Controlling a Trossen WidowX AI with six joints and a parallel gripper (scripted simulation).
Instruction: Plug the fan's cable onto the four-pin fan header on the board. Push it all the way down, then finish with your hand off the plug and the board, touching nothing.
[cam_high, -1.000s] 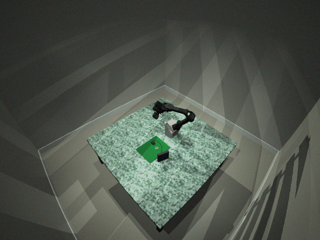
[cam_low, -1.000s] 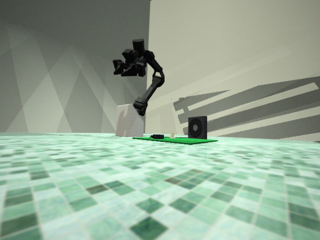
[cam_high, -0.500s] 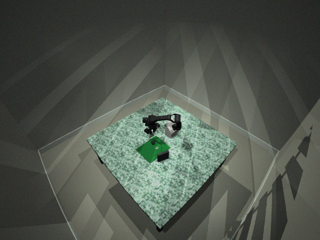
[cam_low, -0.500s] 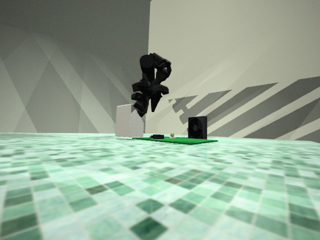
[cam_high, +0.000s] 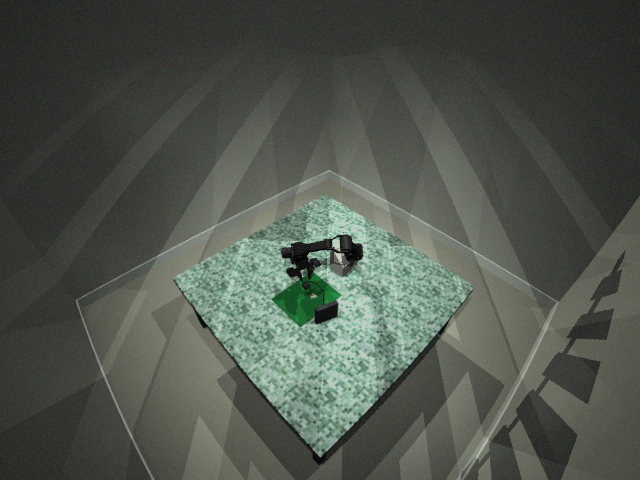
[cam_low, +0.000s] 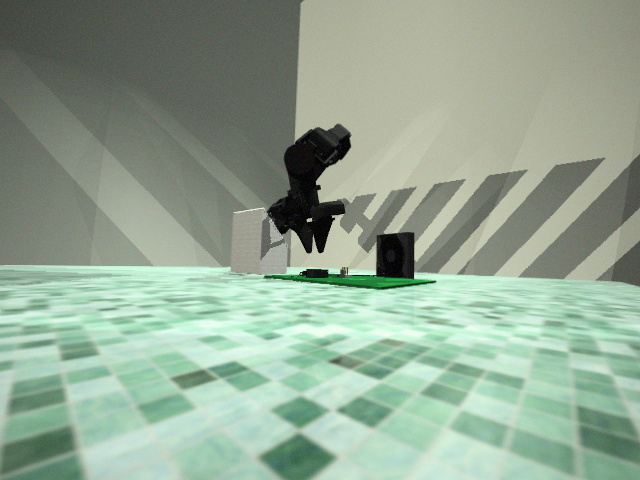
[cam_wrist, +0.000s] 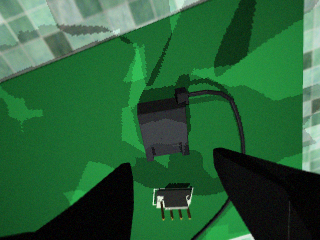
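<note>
Right now my gripper tip is 10 mm to the right of the black plug and 40 mm above it. The rest, counted from my gripper tip: white four-pin fan header: 10 mm ahead, 90 mm to the left, 60 mm below; header key: 10 mm ahead, 80 mm to the left, 50 mm below; green board: 40 mm ahead, 70 mm to the left, 70 mm below.
</note>
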